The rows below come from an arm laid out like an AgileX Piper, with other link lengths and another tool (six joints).
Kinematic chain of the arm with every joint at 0, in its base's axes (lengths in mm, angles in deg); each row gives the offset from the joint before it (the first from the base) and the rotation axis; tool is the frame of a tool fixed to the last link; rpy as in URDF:
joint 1: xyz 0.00 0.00 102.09 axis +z
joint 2: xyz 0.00 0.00 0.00 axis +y
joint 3: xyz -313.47 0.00 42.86 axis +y
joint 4: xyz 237.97 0.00 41.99 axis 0.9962 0 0.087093
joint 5: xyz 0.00 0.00 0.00 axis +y
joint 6: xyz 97.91 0.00 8.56 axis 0.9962 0 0.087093
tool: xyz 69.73 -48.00 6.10 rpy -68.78 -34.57 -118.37
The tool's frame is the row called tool.
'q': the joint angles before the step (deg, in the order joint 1, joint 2, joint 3, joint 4, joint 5, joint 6). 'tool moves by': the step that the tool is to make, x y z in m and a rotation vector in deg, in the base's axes. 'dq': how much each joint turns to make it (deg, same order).
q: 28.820 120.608 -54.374 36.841 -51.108 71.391
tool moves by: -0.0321 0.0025 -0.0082 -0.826 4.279 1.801
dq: 2.115 -2.751 5.553 0.857 1.724 0.112
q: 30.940 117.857 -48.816 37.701 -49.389 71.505
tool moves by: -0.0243 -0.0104 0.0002 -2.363 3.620 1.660
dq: 0.070 -3.666 4.645 -0.045 2.973 -2.180
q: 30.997 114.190 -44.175 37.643 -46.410 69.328
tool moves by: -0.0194 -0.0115 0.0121 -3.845 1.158 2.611
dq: -0.006 -4.812 3.953 -0.179 2.237 -4.753
